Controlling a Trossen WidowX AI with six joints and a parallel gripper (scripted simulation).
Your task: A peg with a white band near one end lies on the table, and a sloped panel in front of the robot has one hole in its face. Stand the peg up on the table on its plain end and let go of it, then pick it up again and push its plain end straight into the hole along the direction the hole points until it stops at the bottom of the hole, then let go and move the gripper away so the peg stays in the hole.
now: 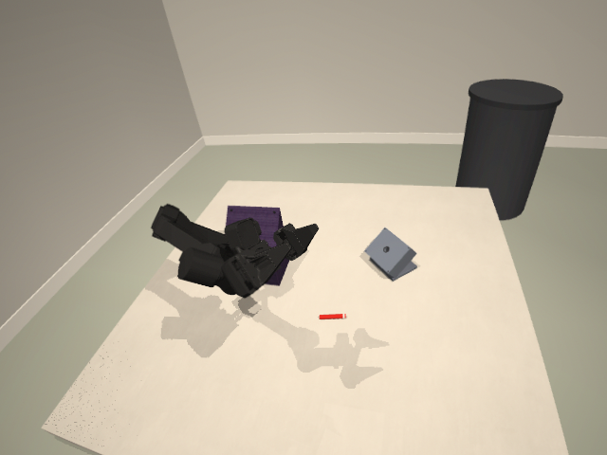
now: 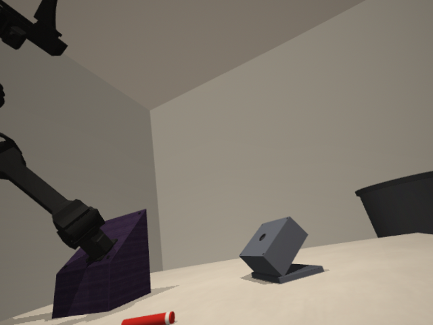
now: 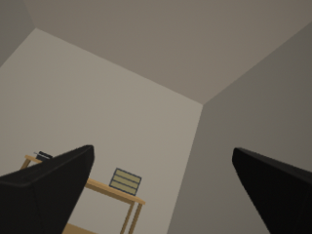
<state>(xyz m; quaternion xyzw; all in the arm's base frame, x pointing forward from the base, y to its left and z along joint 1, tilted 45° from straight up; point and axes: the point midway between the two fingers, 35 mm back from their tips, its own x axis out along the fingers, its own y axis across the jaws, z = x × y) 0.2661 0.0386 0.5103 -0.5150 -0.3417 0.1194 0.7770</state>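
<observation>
Right now my gripper tip is 3 cm past the red peg, 22 cm to the right of it and 51 cm above it. The rest, counted from my gripper tip: grey sloped panel (9 cm ahead, 47 cm to the left, 45 cm below).
</observation>
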